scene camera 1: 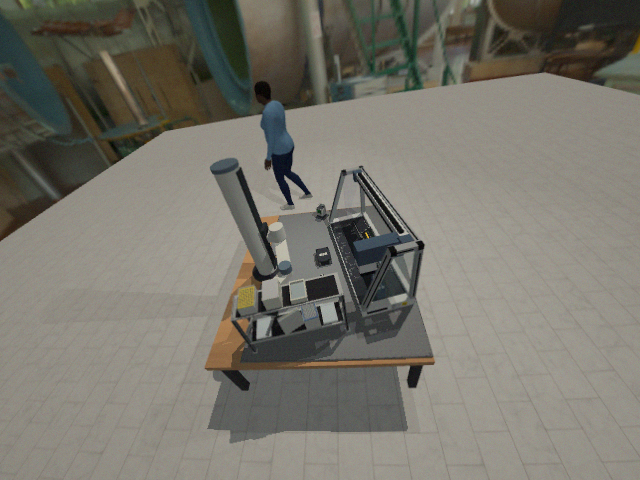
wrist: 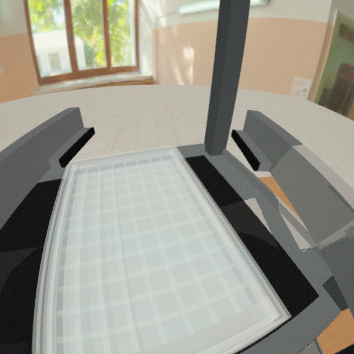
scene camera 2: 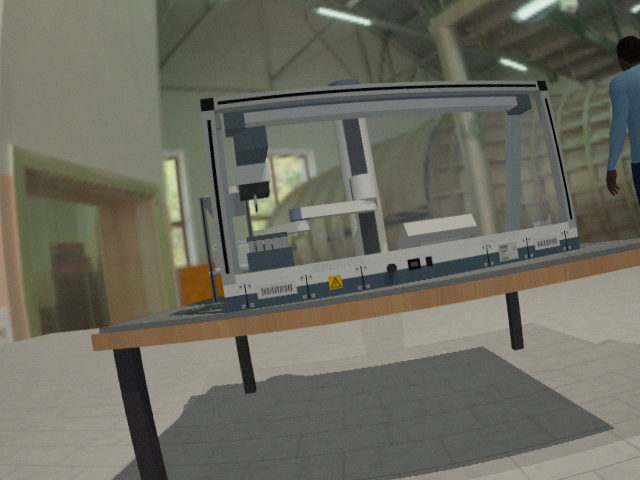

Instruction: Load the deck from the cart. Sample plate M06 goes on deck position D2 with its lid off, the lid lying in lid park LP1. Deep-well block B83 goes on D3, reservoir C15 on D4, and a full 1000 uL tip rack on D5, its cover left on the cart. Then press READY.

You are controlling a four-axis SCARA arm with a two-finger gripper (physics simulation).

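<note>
My gripper [wrist: 161, 118] is open in the wrist view, with nothing held between its fingers. Below and between them, a clear-lidded plate [wrist: 145, 240] with a pale grid lies flat on a black shelf, nearer the left finger. It matches the leftmost plate [scene camera 1: 263, 326] on the cart's lower shelf. The gripper is hidden in both scene views. The cart's top shelf bears a yellow-topped tip rack [scene camera 1: 246, 297], a tall pale block [scene camera 1: 271, 293] and a framed plate or reservoir [scene camera 1: 297, 290]. No labels are readable.
A dark grey cart post [wrist: 226, 75] rises beyond the plate, right of centre. The lower shelf also holds a tilted-looking grey box [scene camera 1: 289, 321], a blue-edged rack [scene camera 1: 309, 311] and a pale plate [scene camera 1: 328, 313]. The framed deck machine [scene camera 1: 403, 217] [scene camera 2: 382, 91] stands beside the arm column [scene camera 1: 242, 222] [scene camera 2: 354, 149].
</note>
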